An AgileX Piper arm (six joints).
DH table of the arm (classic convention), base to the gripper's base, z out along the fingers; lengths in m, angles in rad. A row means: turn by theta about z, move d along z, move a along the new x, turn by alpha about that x. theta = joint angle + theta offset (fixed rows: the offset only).
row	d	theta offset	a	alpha
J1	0.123	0	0	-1.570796
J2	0	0.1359	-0.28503	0
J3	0	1.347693	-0.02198	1.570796
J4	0.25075	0	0	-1.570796
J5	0	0	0	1.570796
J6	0.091	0	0	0
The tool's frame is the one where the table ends.
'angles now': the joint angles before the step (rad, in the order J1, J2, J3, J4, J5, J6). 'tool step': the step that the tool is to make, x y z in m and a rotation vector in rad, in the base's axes. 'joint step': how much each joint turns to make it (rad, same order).
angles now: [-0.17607 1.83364 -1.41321 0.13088 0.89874 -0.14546]
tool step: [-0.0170 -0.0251 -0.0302 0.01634 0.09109 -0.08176]
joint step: [-0.07279 0.01518 0.09303 -0.00564 -0.01684 0.00962]
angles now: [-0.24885 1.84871 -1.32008 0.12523 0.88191 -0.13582]
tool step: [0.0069 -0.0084 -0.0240 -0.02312 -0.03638 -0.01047]
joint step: [-0.01409 0.05024 0.03071 -0.00195 -0.12141 -0.01672]
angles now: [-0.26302 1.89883 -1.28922 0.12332 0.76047 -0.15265]
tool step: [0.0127 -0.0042 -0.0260 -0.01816 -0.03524 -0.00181]
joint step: [0.00005 0.07441 0.00068 0.00359 -0.11371 -0.01270]
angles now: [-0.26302 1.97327 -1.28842 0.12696 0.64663 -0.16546]
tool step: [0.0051 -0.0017 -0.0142 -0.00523 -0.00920 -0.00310]
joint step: [0.00001 0.03924 0.00021 0.00287 -0.04980 -0.00398]
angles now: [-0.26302 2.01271 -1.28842 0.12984 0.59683 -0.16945]
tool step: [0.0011 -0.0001 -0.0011 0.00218 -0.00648 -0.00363]
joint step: [-0.00006 0.00412 -0.00105 0.00600 -0.00876 -0.00100]
